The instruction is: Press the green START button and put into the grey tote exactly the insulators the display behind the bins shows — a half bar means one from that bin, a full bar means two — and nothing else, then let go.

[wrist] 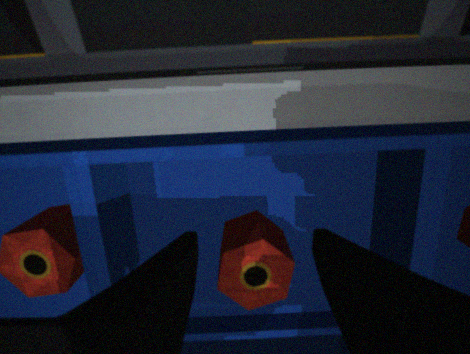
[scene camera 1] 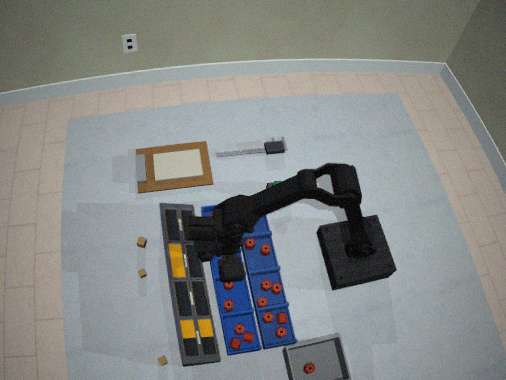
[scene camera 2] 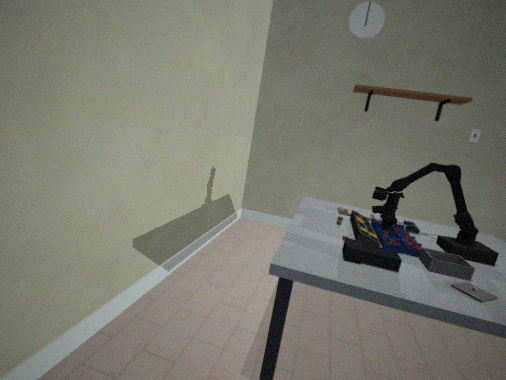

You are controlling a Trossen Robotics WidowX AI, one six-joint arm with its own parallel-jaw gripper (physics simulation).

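My gripper [scene camera 1: 231, 270] [scene camera 2: 389, 226] [wrist: 255, 241] is half open and empty, pointing down over the back row of blue bins. In the wrist view a red insulator [wrist: 255, 275] stands upright between the spread fingers, not gripped; another insulator [wrist: 36, 263] stands to the left. The display [scene camera 1: 192, 316] [scene camera 2: 358, 226] shows one full yellow bar in the second row, left column, and two half bars in the bottom row; the arm partly covers its top rows. The grey tote [scene camera 1: 342, 354] [scene camera 2: 446, 267] holds a red insulator [scene camera 1: 309, 368]. The green START button [scene camera 1: 277, 184] is partly hidden by the arm.
More red insulators [scene camera 1: 266, 285] stand in the bins; several red pieces lie tipped. Small wooden blocks [scene camera 1: 142, 242] lie behind the display. A clipboard [scene camera 1: 208, 167] and a caliper [scene camera 1: 274, 147] lie at one side. A black box [scene camera 2: 371, 256] and a flat grey object [scene camera 2: 474, 292] show in scene camera 2.
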